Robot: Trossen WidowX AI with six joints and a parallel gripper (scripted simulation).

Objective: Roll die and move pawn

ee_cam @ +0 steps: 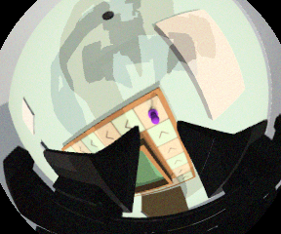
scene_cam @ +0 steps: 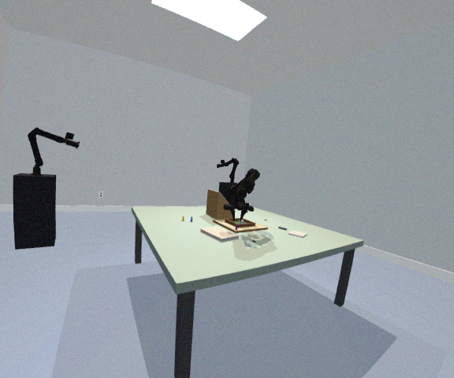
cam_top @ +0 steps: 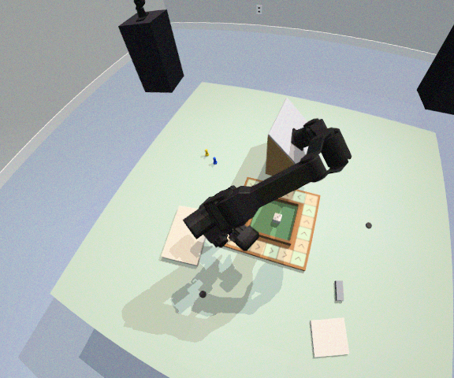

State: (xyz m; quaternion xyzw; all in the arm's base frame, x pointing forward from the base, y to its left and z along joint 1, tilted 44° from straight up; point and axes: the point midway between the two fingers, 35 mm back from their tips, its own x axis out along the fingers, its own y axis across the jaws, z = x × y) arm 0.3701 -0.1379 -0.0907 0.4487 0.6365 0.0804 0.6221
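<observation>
My gripper tip is now 40 mm above the purple pawn. Round my gripper tip: blue pawn: 310 mm behind, 150 mm to the right, 50 mm below; grey block: 100 mm ahead, 370 mm to the left, 60 mm below; white die: 100 mm behind, 140 mm to the left, 40 mm below.
</observation>
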